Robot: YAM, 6 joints.
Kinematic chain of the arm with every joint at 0, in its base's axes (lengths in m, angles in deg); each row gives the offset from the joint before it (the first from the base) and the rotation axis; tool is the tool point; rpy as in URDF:
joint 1: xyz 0 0 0.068 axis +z
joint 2: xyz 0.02 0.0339 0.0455 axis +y
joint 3: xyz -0.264 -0.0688 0 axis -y
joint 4: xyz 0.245 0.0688 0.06 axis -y
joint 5: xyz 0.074 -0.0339 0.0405 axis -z
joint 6: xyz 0.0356 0 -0.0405 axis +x
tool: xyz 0 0 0 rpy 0 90 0
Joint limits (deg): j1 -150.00..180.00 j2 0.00..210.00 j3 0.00..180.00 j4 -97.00..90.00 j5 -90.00..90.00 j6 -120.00..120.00
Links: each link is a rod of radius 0.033 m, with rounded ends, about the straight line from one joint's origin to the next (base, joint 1, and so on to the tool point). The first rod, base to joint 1, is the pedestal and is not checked.
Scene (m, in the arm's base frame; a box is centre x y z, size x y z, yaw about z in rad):
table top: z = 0
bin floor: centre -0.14 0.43 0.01 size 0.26 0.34 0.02 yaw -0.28
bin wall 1: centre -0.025 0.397 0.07 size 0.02 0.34 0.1 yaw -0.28
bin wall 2: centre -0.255 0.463 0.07 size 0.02 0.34 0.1 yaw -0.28
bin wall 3: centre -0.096 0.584 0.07 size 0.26 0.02 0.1 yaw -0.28
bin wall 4: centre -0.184 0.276 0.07 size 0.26 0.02 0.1 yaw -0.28
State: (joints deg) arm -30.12 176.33 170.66 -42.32 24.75 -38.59
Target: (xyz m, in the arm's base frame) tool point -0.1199 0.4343 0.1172
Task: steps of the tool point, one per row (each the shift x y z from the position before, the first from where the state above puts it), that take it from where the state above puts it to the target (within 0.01 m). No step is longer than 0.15 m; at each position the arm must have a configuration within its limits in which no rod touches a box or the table.
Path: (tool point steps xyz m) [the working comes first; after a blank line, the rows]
Joints at the target: 106.47 146.69 123.82 -88.28 13.21 -38.59
Straight joint move there: touches bin wall 1, bin wall 3.

1: 0.0527 0.1335 0.0166
2: 0.0174 0.1404 0.0167
3: -0.0180 0.1379 0.0169
4: -0.0510 0.1264 0.0169
5: -0.0792 0.1070 0.0169
6: -0.1008 0.0814 0.0168
7: -0.1145 0.0517 0.0165
8: -0.1198 0.0204 0.0163
9: -0.1165 -0.0102 0.0158
10: -0.1055 -0.0380 0.0155
11: 0.0000 0.0000 -0.1346

